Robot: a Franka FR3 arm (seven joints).
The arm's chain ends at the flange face. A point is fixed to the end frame.
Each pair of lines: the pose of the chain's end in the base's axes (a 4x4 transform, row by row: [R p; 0 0 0 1], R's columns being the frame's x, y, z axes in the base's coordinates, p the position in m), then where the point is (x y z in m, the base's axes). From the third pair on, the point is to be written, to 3 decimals.
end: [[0.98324 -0.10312 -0.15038 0.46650], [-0.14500 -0.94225 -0.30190 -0.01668], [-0.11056 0.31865 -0.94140 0.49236], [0 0 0 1]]
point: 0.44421 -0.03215 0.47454
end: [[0.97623 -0.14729 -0.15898 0.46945], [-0.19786 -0.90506 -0.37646 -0.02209], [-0.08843 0.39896 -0.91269 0.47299], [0 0 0 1]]
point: 0.44658 -0.03806 0.45639
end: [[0.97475 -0.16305 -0.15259 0.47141], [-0.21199 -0.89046 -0.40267 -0.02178], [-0.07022 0.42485 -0.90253 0.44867], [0 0 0 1]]
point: 0.449 -0.038 0.432
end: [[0.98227 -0.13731 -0.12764 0.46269], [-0.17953 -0.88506 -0.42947 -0.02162], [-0.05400 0.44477 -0.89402 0.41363], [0 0 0 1]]
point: 0.441 -0.039 0.397
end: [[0.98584 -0.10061 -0.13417 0.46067], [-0.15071 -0.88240 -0.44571 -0.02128], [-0.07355 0.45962 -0.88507 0.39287], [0 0 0 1]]
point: 0.439 -0.040 0.377
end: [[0.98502 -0.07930 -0.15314 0.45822], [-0.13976 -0.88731 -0.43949 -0.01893], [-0.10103 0.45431 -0.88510 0.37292], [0 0 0 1]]
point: 0.436 -0.037 0.358
